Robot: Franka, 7 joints.
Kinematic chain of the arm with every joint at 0, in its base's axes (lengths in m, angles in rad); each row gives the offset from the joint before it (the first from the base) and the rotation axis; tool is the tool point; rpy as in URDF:
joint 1: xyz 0 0 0.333 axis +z
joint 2: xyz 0 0 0 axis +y
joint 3: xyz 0 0 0.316 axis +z
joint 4: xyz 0.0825 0 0 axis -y
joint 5: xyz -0.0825 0 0.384 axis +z
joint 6: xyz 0 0 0 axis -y
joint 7: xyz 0.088 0 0 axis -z
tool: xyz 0 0 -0.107 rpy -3.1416 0 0
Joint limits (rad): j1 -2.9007..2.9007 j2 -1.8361..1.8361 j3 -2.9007..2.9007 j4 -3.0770..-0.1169 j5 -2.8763..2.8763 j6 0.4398..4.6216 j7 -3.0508..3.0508
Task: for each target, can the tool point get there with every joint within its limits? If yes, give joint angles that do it. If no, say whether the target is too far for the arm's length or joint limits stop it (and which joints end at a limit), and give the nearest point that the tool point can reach.
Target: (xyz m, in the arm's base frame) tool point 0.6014 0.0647 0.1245
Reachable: yes | joints 0.1686 0.8181 -0.2510 -1.7255 -1.8257 3.3451 1.6415
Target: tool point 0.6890 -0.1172 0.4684
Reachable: yes | joints 2.3525 -1.5336 -1.0798 -1.3708 -2.4233 0.8126 -1.9838
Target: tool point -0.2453 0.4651 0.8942
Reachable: yes | joints -0.0573 -0.7832 0.9916 -1.3359 -0.7081 3.4589 2.4877
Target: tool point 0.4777 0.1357 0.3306
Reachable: yes | joints -0.5995 0.3028 1.1427 -2.1981 -1.2907 1.3601 1.1257
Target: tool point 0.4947 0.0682 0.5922
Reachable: yes | joints 0.5045 -0.2676 -0.4608 -2.0450 1.0473 1.8339 0.6150
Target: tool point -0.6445 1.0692 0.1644
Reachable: no: too far | nearest point -0.4389 0.7281 0.2182 | short by 0.402 m
